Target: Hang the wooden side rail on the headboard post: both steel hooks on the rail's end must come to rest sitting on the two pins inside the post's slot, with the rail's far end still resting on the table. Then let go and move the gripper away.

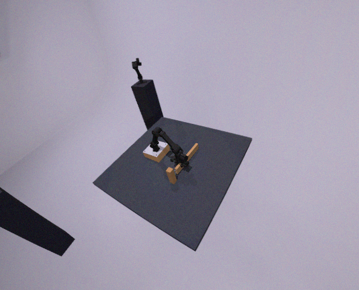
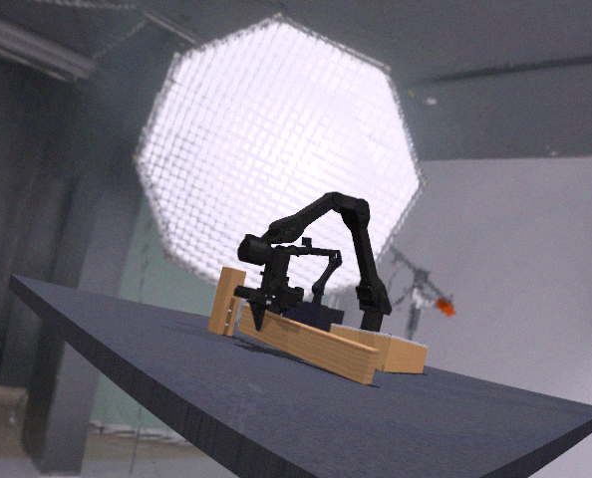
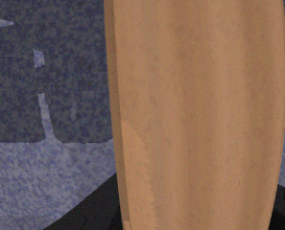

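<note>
My gripper tip is 1 cm past the wooden headboard post, 16 cm to the left of it and 4 cm below it.
</note>
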